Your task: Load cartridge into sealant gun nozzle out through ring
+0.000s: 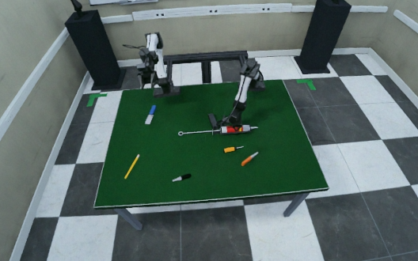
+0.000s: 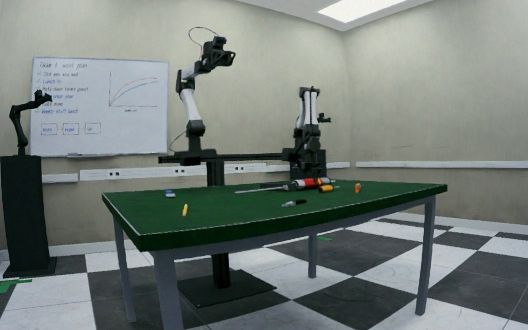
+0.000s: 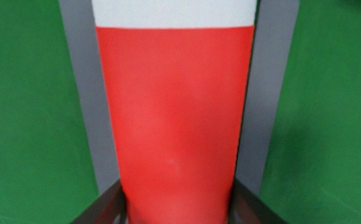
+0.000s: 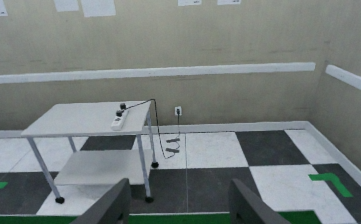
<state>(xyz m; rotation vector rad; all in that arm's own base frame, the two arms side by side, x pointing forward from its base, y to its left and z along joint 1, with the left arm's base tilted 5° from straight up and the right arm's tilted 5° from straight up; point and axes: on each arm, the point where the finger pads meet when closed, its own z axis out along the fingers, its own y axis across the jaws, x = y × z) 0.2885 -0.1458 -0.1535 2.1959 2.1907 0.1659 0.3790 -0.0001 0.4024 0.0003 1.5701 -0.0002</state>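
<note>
My left hand is 3 cm to the right of the white cartridge and 1 cm above it. From my left hand the other things lie so: thumb plate: 17 cm to the right, 2 cm below; yellow screwdriver: 17 cm ahead, 4 cm to the right, 2 cm below; orange-handled tool: 25 cm ahead, 8 cm to the left, 2 cm below.
</note>
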